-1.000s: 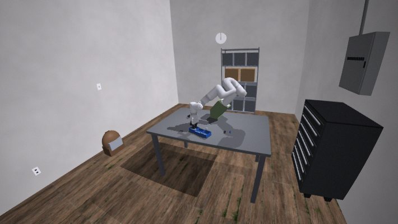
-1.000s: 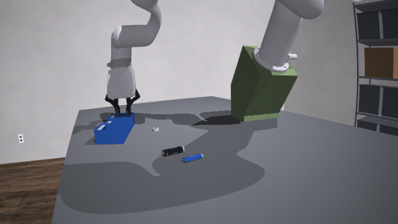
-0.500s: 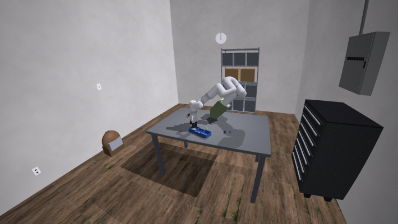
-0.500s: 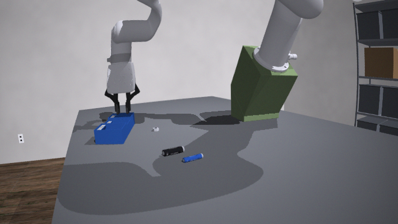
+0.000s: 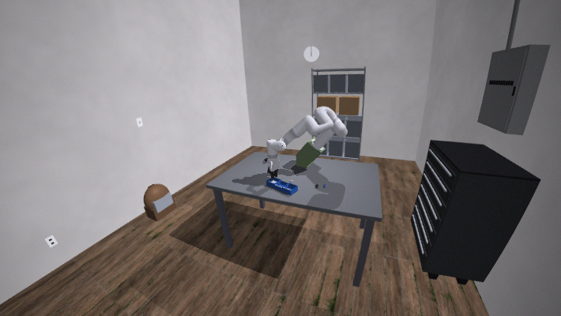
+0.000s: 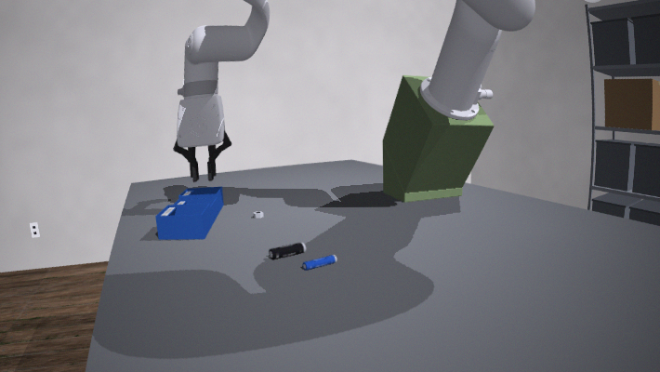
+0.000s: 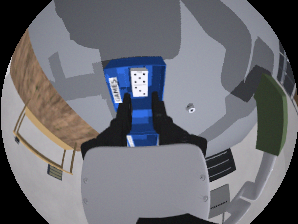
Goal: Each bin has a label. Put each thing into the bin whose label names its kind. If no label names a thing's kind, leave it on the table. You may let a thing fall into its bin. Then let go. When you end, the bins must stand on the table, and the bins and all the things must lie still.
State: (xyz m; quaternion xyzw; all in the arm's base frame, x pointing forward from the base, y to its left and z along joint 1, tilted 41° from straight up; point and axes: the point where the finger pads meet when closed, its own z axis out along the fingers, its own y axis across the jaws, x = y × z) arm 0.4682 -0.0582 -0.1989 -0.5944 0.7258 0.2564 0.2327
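My hand is 14 cm past the blue battery, 37 cm to the right of it and 8 cm above it. The rest, counted from my hand: blue bin 2 cm ahead, 8 cm to the left, 6 cm below; white dotted piece 1 cm ahead, 7 cm below; white domino 6 cm below.
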